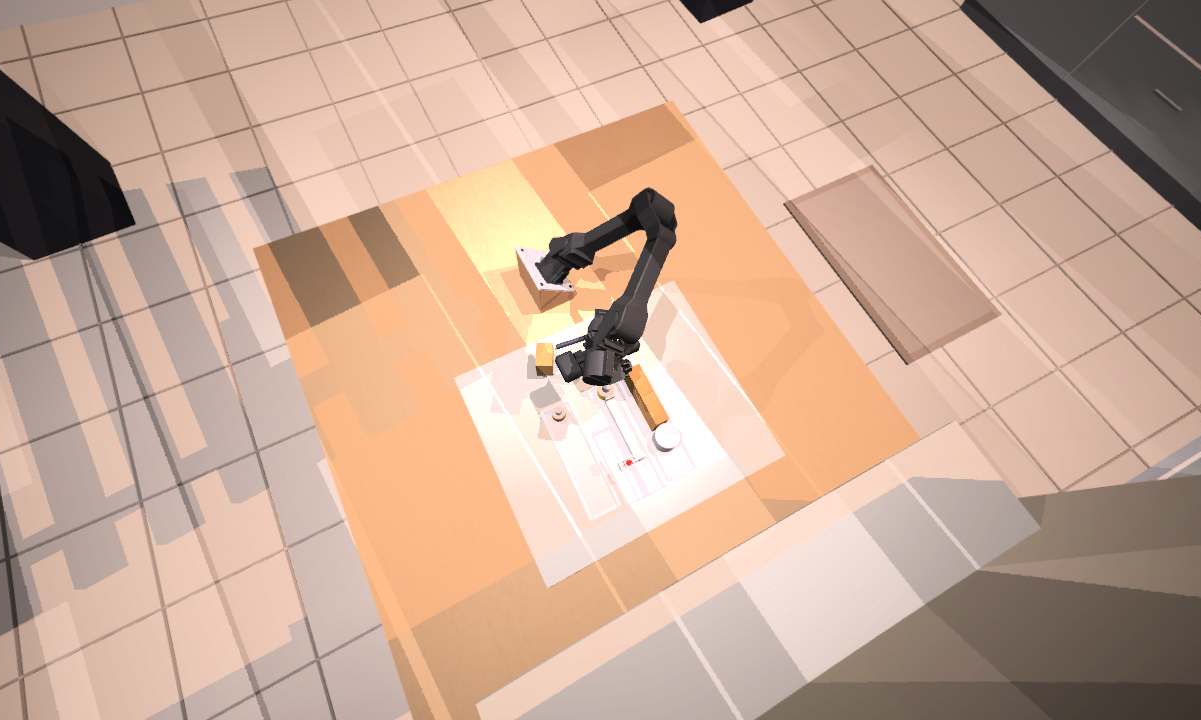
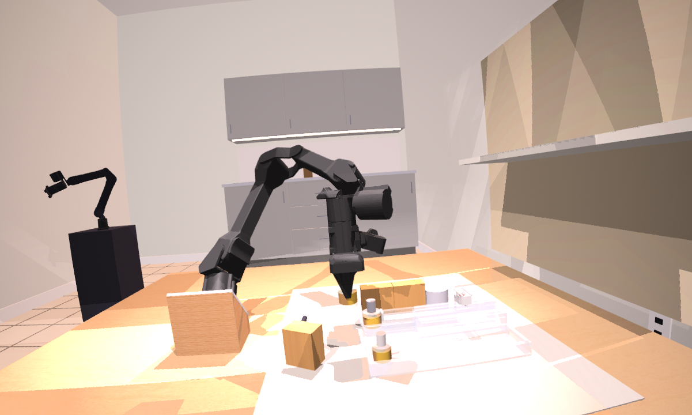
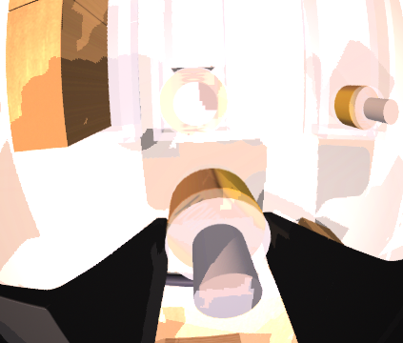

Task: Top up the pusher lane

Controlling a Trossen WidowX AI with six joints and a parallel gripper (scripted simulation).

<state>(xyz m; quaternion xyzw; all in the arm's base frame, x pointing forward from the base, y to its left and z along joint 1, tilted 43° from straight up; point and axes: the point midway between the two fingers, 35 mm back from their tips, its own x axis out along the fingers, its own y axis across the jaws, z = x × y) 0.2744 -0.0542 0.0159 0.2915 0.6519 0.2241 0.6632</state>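
Now: the dark rod 11 cm behind my gripper tip, 8 cm below it and 3 cm to the left of it. Round my gripper tip: grey cylinder: 22 cm ahead, 6 cm to the left, 6 cm below; small wooden block: 10 cm behind, 9 cm to the right, 5 cm below; clear lane: 19 cm ahead, 7 cm below, 4 cm to the right.
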